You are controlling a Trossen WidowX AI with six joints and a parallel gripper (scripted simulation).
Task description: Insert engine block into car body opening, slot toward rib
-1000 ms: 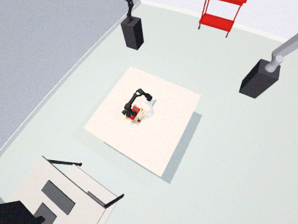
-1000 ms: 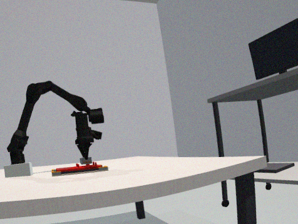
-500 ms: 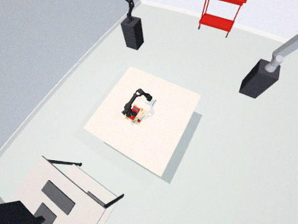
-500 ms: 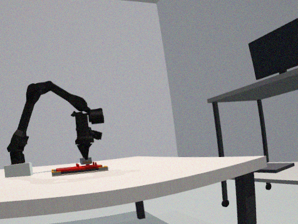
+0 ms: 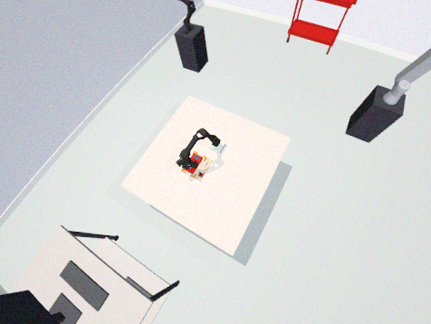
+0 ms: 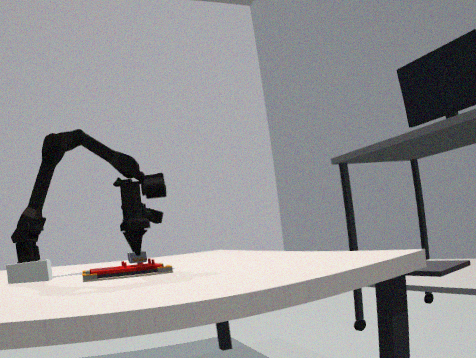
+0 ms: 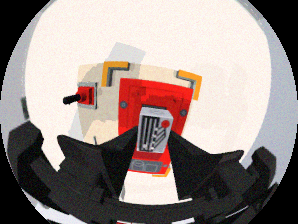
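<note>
The grey engine block is 1 cm below my gripper tip.
</note>
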